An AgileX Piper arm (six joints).
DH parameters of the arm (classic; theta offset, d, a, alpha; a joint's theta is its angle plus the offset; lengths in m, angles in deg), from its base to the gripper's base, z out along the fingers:
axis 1: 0 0.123 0 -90
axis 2: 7.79 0 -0.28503 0
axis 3: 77.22 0 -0.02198 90
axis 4: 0 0.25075 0 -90
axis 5: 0 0 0 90
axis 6: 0 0.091 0 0
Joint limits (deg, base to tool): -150..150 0..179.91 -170..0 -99.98..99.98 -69.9..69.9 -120..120
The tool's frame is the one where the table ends.
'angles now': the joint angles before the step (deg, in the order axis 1, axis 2, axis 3, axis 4, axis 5, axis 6). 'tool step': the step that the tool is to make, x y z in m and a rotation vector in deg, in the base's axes. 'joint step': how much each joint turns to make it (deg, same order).
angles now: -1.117 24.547 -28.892 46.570 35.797 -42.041
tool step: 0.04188 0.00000 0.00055 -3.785 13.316 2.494
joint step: 0.001 14.327 -6.371 -5.773 5.796 2.538
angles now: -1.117 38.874 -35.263 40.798 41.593 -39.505
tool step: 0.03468 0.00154 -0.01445 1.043 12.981 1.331
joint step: 0.025 11.619 -3.448 -1.440 4.559 3.006
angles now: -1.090 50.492 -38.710 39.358 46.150 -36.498
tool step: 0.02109 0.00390 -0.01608 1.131 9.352 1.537
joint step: 0.813 7.854 -1.765 -0.377 3.102 1.867
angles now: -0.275 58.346 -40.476 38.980 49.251 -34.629
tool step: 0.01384 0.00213 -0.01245 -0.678 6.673 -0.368
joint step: 1.220 5.259 -1.451 -2.822 1.241 4.048
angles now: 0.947 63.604 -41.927 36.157 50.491 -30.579
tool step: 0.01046 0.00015 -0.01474 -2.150 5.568 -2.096
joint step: 1.316 4.199 -0.522 -4.386 -0.542 5.592
